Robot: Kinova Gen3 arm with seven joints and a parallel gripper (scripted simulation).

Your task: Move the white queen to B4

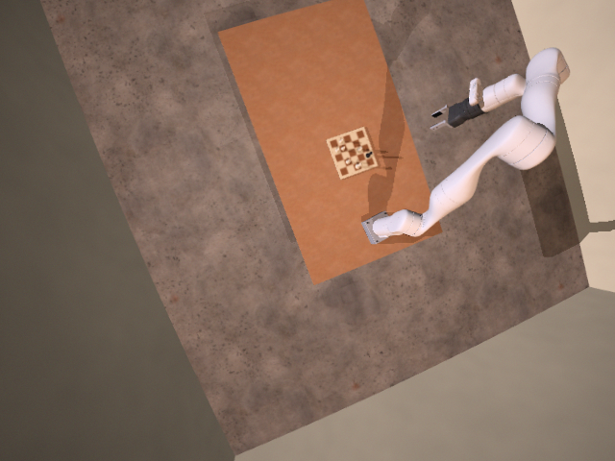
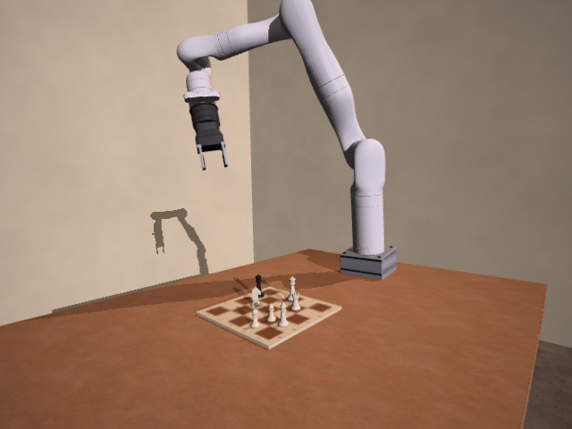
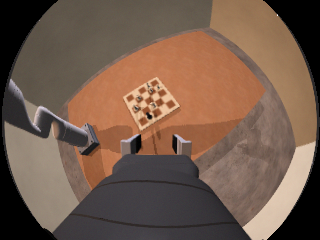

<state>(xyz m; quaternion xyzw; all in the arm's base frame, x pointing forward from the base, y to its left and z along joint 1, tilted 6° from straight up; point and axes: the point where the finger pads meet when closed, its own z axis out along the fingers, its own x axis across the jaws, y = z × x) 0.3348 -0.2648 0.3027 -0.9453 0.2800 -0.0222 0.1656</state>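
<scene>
My hand is 300 mm above the black piece, 170 mm to the right of it and 10 mm short of it. The rest, counted from my hand: chessboard: 330 mm below, 240 mm to the left, 50 mm ahead; then white piece: 310 mm below, 280 mm to the left, 10 mm ahead.
</scene>
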